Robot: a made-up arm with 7 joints. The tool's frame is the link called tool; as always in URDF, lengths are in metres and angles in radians.
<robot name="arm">
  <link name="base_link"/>
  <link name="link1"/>
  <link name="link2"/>
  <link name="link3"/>
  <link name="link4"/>
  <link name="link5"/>
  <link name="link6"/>
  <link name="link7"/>
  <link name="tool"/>
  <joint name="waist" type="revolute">
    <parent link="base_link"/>
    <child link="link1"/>
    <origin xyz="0 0 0.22"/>
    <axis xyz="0 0 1"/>
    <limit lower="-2.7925" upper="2.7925" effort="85" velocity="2"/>
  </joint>
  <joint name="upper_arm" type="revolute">
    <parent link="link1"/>
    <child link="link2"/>
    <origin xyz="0 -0.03 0.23" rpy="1.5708 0 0"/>
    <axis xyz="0 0 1"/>
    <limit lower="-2.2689" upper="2.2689" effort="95" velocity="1.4"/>
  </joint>
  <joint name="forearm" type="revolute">
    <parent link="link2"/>
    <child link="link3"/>
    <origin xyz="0 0.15 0.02" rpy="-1.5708 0 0"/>
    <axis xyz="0 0 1"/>
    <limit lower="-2.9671" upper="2.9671" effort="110" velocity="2.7"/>
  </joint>
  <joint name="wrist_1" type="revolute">
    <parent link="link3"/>
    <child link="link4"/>
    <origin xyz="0.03 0.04 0.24" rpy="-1.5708 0 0"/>
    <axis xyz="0 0 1"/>
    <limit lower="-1.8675" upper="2.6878" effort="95" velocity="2.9"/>
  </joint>
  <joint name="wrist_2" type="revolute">
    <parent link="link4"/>
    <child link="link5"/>
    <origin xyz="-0.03 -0.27 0.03" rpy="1.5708 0 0"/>
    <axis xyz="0 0 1"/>
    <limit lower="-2.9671" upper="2.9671" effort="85" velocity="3"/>
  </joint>
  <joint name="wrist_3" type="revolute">
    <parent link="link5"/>
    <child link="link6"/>
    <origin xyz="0 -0.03 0.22" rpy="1.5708 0 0"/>
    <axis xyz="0 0 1"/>
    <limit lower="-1.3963" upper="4.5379" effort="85" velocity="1.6"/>
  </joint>
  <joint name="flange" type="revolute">
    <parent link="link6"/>
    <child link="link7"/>
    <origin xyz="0.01 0.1 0.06" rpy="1.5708 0 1.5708"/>
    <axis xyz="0 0 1"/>
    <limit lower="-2.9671" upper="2.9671" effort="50" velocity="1.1"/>
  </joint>
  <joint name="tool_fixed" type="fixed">
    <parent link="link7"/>
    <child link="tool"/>
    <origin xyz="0 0 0"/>
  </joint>
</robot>
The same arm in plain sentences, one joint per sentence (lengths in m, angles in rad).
The arm has seven revolute joints in a row. What follows holds with every joint at zero, and every direction is one of the base frame's.
The first joint is mounted 0.2200 m along +z from the base frame's origin and rotates about +z, from -2.7925 to 2.7925 rad.
The second joint is mounted 0.0300 m along -y and 0.2300 m along +z from the first joint and rotates about -y, from -2.2689 to 2.2689 rad.
The third joint is mounted 0.0200 m along -y and 0.1500 m along +z from the second joint and rotates about +z, from -2.9671 to 2.9671 rad.
The fourth joint is mounted 0.0300 m along +x and 0.0400 m along +y and 0.2400 m along +z from the third joint and rotates about +y, from -1.8675 to 2.6878 rad.
The fifth joint is mounted 0.0300 m along -x and 0.0300 m along +y and 0.2700 m along +z from the fourth joint and rotates about +z, from -2.9671 to 2.9671 rad.
The sixth joint is mounted 0.0300 m along -y and 0.2200 m along +z from the fifth joint and rotates about -y, from -1.3963 to 4.5379 rad.
The seventh joint is mounted 0.0100 m along +x and 0.0600 m along -y and 0.1000 m along +z from the sixth joint and rotates about +x, from -2.9671 to 2.9671 rad.
The tool frame, which is the frame that the pose is given for, is mounted at the same point as the seventh joint; its axes are the base frame's turned by roll -3.1416, pitch -1.5708 and yaw 0.0000 rad (as in URDF: about the fixed x, then y, then z).

